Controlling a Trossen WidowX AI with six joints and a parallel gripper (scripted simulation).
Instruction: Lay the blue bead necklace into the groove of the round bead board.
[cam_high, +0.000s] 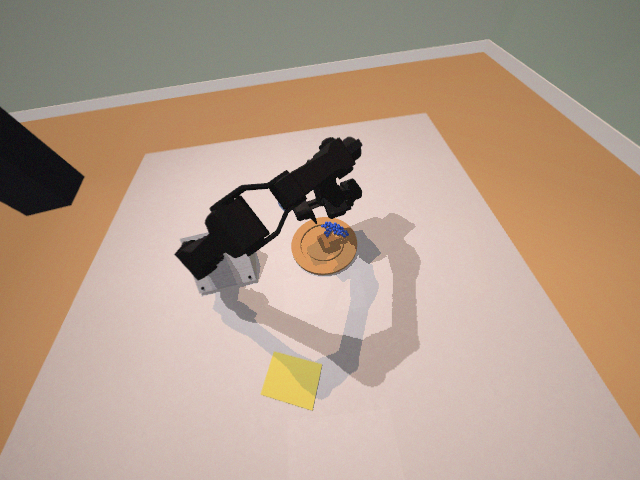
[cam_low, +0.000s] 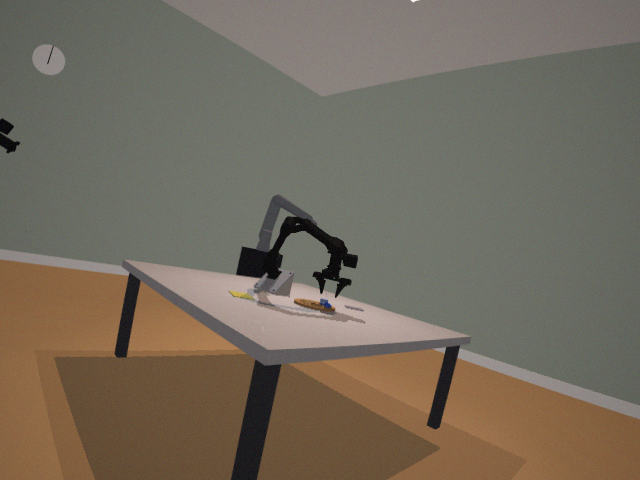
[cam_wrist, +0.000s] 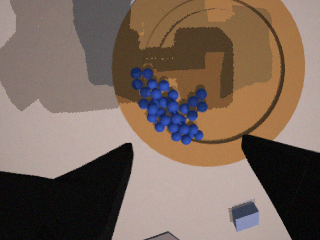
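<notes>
Now: the round bead board 3 cm behind my gripper tip, 5 cm to the right of it and 5 cm below it. Round my gripper tip: yellow square patch 19 cm behind, 37 cm to the right, 6 cm below; flat grey tile 1 cm ahead, 26 cm to the left, 6 cm below; light blue cube 12 cm behind, 15 cm to the left, 5 cm below.
</notes>
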